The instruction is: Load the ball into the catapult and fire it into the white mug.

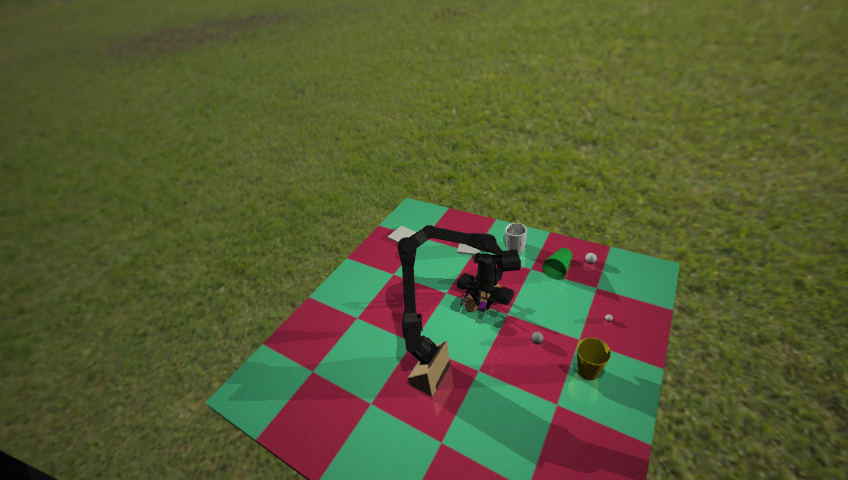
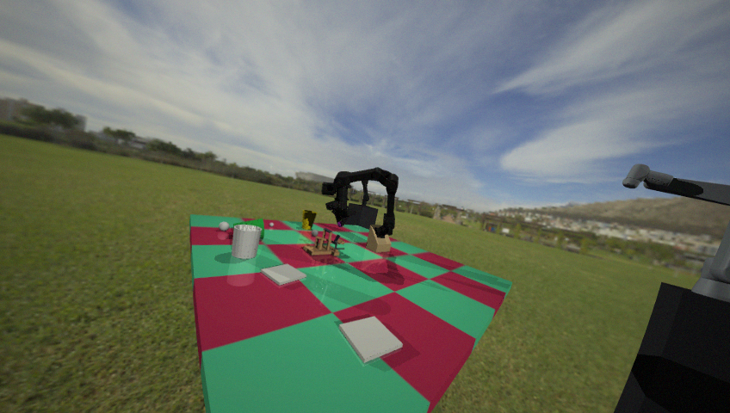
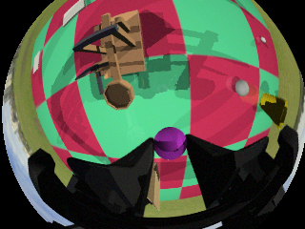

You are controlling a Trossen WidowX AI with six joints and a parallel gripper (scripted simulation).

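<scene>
Now: gripper tip 100 mm short of the wooden catapult, 90 mm to the right of it and 70 mm above it. From my gripper tip the other things lie so: grey ball (190 mm to the right, 100 mm below, 40 mm ahead); then purple ball (10 mm above); then yellow cup (370 mm to the right, 90 mm below).
</scene>
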